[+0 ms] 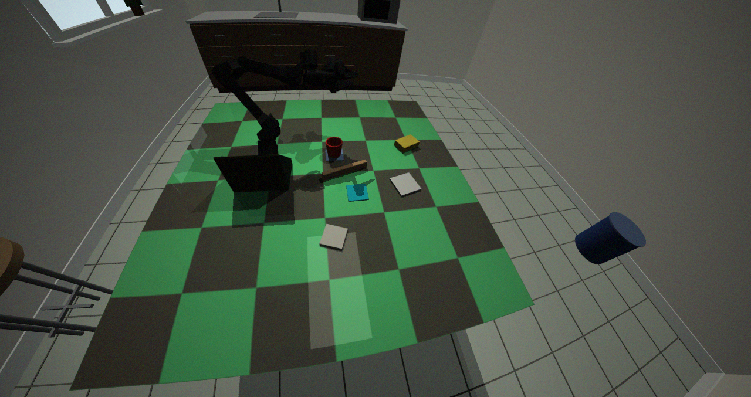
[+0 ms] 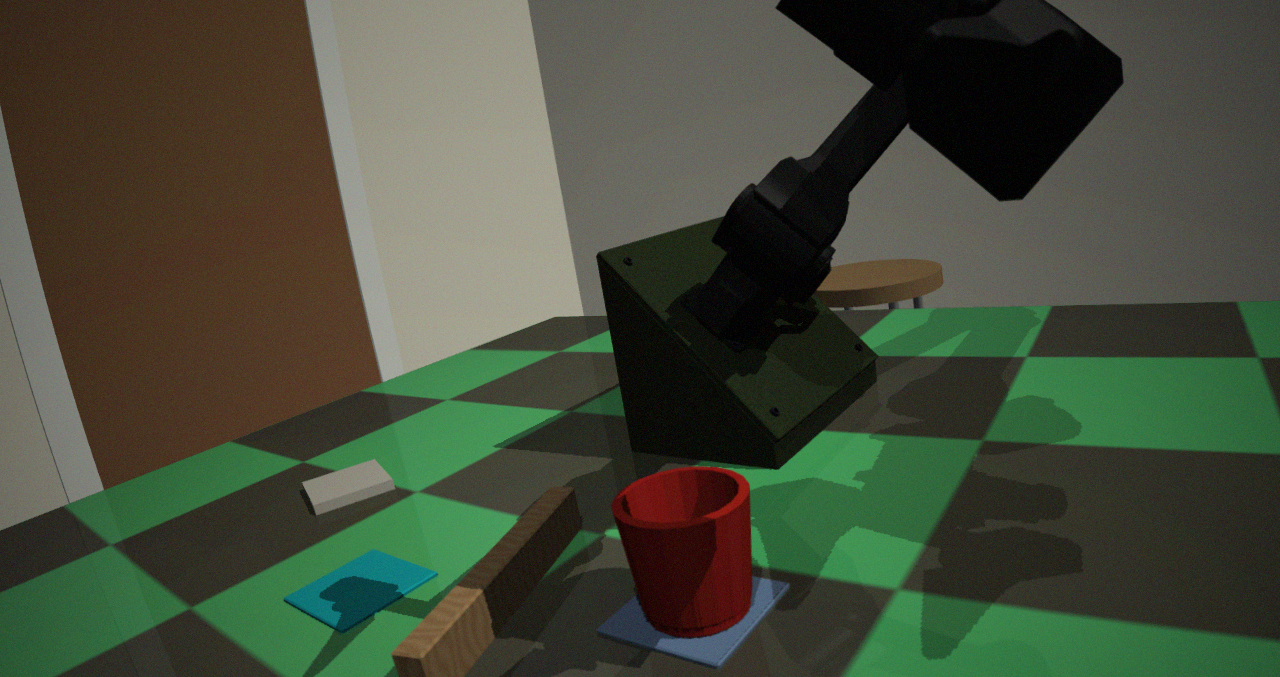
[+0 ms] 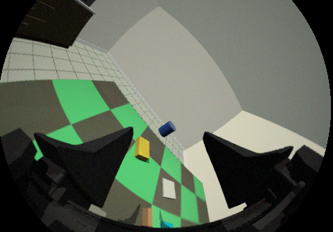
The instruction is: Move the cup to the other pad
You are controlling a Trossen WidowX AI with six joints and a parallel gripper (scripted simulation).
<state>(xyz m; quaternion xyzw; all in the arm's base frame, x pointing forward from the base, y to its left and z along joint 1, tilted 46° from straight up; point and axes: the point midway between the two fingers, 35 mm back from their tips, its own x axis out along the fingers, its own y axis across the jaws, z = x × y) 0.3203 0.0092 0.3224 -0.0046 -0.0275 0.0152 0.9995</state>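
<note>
Right now my gripper tip is 25 cm above the red cup, 14 cm to the left of it and 11 cm past it. Also, from my gripper tip: yellow block: 28 cm below, 26 cm ahead, 11 cm to the right; teal pad: 37 cm to the right, 30 cm below, 5 cm behind; wooden block: 29 cm below, 26 cm to the right, 8 cm behind.
</note>
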